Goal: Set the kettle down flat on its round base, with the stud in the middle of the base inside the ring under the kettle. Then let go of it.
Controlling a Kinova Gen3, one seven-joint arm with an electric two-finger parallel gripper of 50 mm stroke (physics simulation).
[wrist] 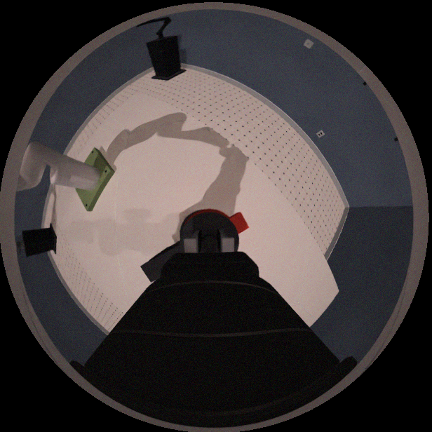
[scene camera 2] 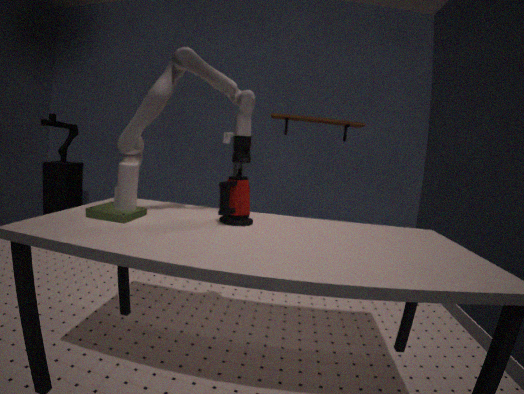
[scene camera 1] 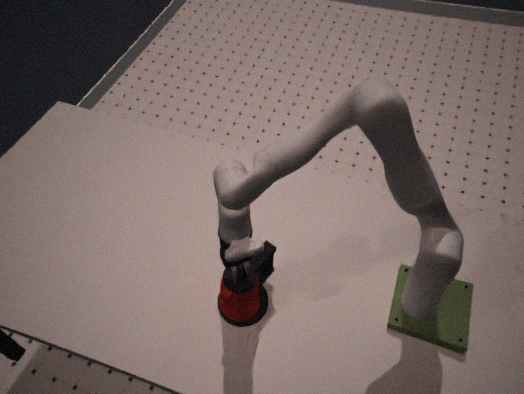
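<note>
The kettle [scene camera 1: 240, 302] [scene camera 2: 241, 197] [wrist: 210, 221] has a red body, a dark lid, a black handle [scene camera 1: 267, 264] [scene camera 2: 224, 198] [wrist: 159, 262] and a short red spout [wrist: 239, 223]. It looks upright. It is over the round black base [scene camera 1: 263, 303] [scene camera 2: 236, 221], very low or touching; the frames do not show which. In the scene camera 1 view more of the base's rim shows on the right of the body than on the left. The stud and the ring are hidden. My gripper [scene camera 1: 240, 273] [scene camera 2: 239, 172] [wrist: 209, 237] points down, shut on the knob on the lid.
The arm's green mounting plate [scene camera 1: 456, 310] [scene camera 2: 116, 213] [wrist: 101, 172] is on the same white table [scene camera 1: 125, 225] [scene camera 2: 325, 260] [wrist: 165, 175]. A wooden shelf [scene camera 2: 317, 120] hangs on the wall. A black pedestal [scene camera 2: 62, 187] [wrist: 165, 56] with a small dark arm stands beyond the table.
</note>
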